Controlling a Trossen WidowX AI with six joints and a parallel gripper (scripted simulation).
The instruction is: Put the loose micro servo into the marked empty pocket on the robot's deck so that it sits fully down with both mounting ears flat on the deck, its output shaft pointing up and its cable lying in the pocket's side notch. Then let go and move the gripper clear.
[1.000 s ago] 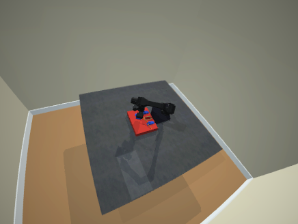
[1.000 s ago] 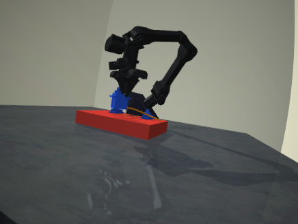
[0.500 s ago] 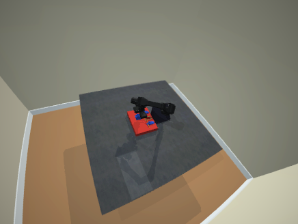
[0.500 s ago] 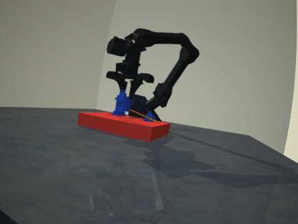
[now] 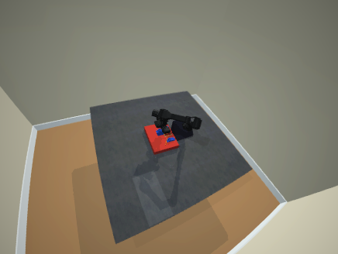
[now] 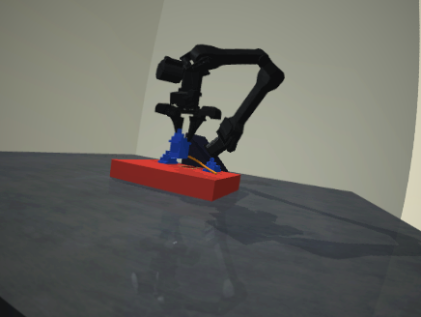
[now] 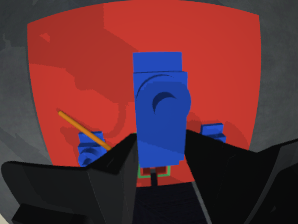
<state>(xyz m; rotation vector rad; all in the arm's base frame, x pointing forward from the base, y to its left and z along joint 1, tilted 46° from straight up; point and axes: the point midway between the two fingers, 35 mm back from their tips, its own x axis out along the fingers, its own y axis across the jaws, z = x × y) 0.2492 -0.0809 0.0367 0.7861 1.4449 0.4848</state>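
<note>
Right now the red deck is 10 cm below my gripper tip, 4 cm ahead of it and 1 cm to the right of it.
</note>
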